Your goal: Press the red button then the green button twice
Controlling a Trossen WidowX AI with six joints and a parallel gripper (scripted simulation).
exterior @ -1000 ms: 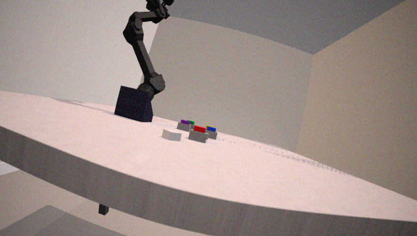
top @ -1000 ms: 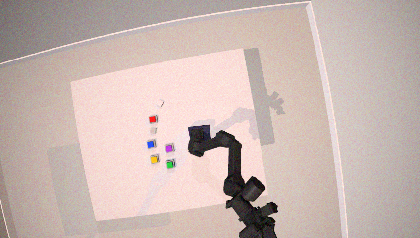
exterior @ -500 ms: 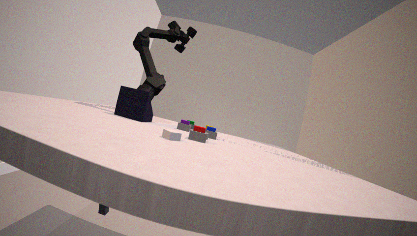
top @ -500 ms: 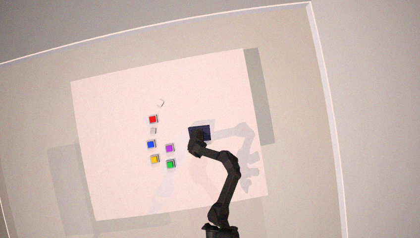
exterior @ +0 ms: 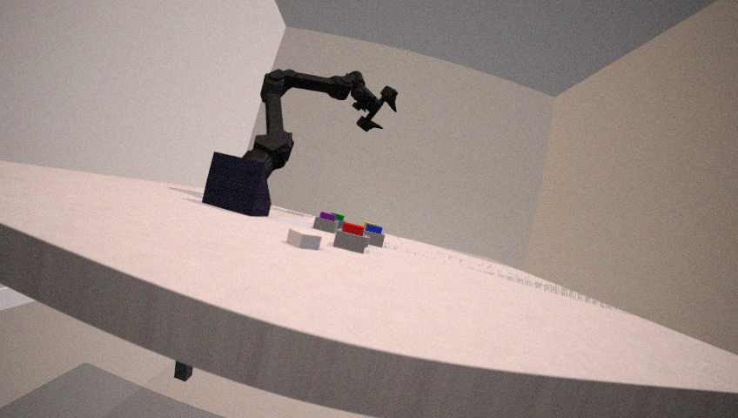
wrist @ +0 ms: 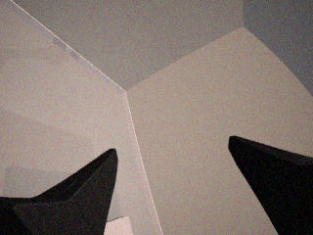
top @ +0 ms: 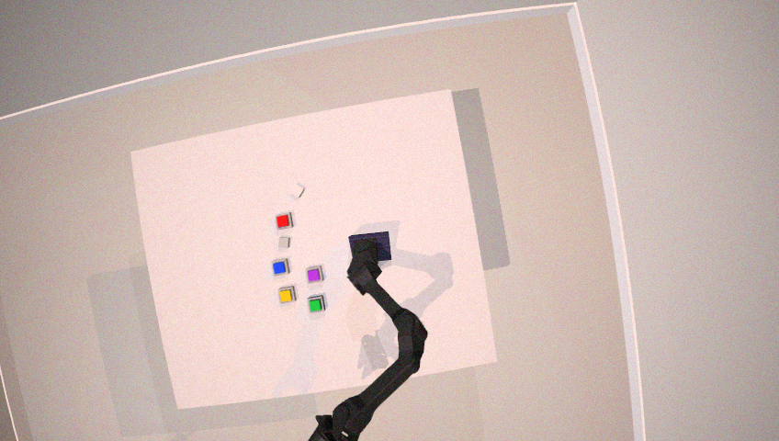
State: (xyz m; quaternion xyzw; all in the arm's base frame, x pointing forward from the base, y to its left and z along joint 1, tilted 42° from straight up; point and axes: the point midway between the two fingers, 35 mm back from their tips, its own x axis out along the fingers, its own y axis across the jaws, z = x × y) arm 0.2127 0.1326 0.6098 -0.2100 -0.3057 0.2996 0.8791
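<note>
Now: gripper tip 64 cm to the left of the red button and 40 cm above it. From my gripper tip the other things lie so: yellow button (41 cm to the right, 40 cm below, 3 cm ahead); purple button (46 cm to the right, 40 cm below, 7 cm behind); green button (40 cm below, 37 cm to the right, 6 cm behind).
</note>
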